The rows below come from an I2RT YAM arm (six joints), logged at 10 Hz.
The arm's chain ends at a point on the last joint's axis. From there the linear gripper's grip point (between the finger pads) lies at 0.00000 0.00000 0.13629 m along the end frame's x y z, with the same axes.
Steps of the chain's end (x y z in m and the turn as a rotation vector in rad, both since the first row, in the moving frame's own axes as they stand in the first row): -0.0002, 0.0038, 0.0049, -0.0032, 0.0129, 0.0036; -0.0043, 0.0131, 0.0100, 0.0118, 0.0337, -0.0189; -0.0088, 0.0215, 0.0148, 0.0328, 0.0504, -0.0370; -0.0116, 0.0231, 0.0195, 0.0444, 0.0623, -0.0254; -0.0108, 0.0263, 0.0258, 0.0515, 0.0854, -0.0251
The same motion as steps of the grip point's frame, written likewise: 0.0016, 0.0042, 0.0049, -0.0032, 0.0129, 0.0036; 0.0003, 0.0114, 0.0099, 0.0118, 0.0337, -0.0189; -0.0020, 0.0169, 0.0146, 0.0328, 0.0504, -0.0370; -0.0032, 0.0169, 0.0191, 0.0444, 0.0623, -0.0254; 0.0007, 0.0191, 0.0251, 0.0515, 0.0854, -0.0251
